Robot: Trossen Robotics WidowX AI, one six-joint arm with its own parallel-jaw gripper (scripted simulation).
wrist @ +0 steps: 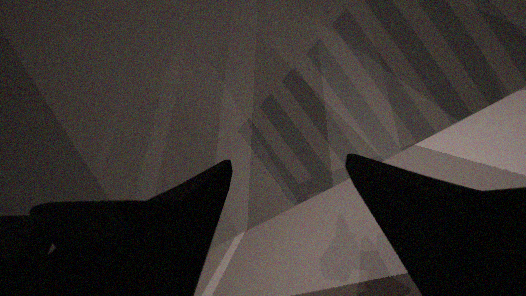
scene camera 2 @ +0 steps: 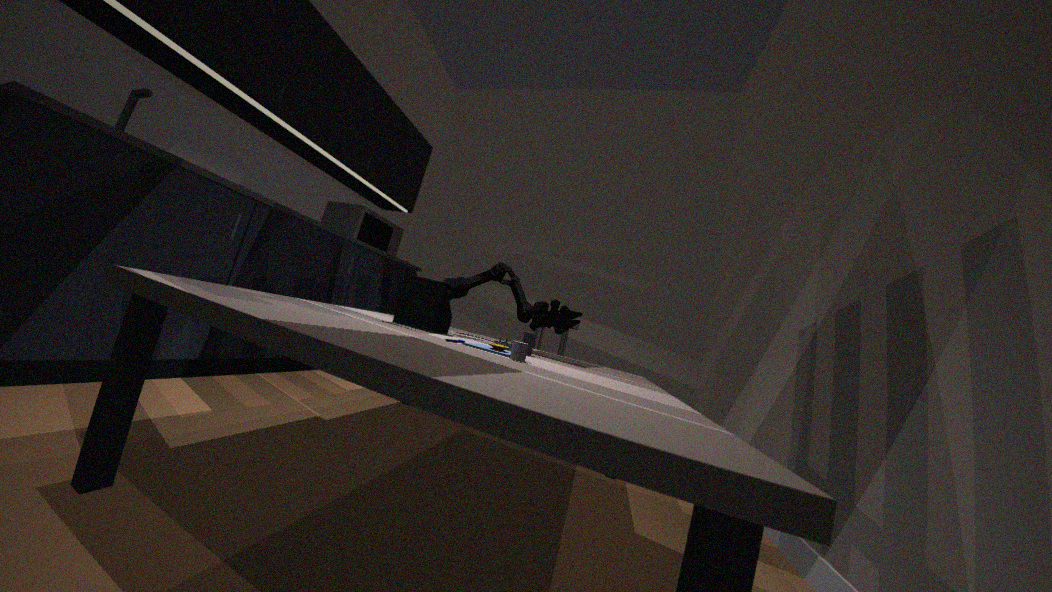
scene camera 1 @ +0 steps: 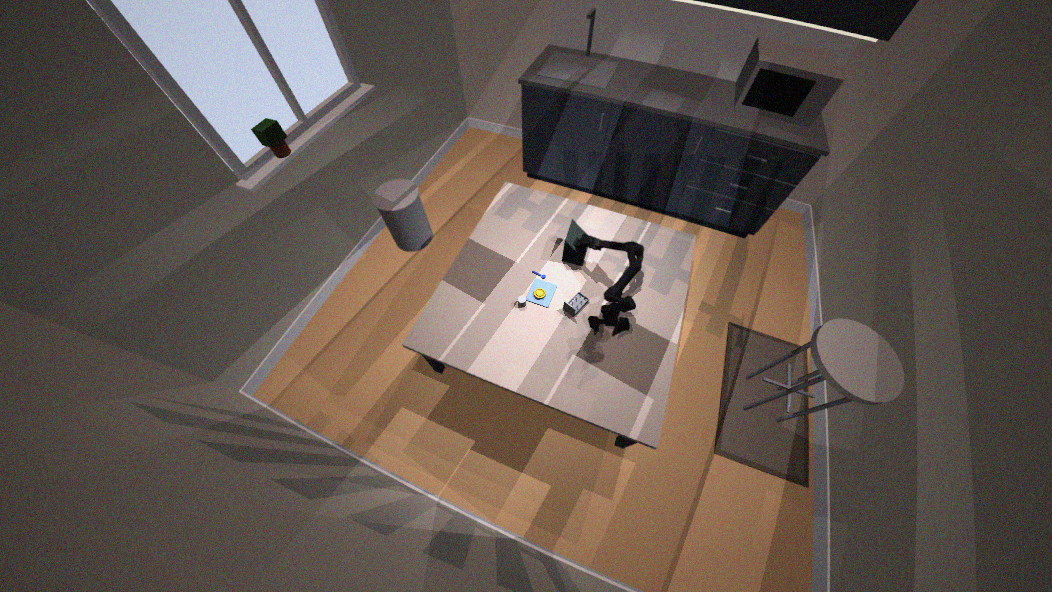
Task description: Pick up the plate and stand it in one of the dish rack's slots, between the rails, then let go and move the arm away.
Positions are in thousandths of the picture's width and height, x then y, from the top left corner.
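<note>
Nothing is held by my gripper (scene camera 2: 553, 536), (wrist: 547, 549), and it is open.
</note>
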